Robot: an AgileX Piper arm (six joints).
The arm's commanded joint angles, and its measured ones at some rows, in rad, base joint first. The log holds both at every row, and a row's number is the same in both.
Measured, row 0:
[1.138, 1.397, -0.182, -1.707, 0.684, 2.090]
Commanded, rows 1 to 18:
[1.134, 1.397, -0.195, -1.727, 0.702, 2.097]
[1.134, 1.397, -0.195, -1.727, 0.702, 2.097]
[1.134, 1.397, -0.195, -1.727, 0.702, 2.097]
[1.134, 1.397, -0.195, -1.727, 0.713, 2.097]
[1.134, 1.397, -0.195, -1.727, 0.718, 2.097]
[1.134, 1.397, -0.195, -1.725, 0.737, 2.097]
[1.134, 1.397, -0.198, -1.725, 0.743, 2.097]
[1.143, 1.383, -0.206, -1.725, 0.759, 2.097]
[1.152, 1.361, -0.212, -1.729, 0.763, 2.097]
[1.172, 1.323, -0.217, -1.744, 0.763, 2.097]
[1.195, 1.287, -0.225, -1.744, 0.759, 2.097]
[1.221, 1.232, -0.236, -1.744, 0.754, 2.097]
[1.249, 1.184, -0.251, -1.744, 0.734, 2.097]
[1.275, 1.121, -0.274, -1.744, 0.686, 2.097]
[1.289, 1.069, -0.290, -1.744, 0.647, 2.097]
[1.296, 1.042, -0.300, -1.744, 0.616, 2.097]
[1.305, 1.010, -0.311, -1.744, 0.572, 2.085]
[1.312, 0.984, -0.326, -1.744, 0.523, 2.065]
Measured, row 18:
[1.282, 1.088, -0.288, -1.733, 0.647, 2.091]
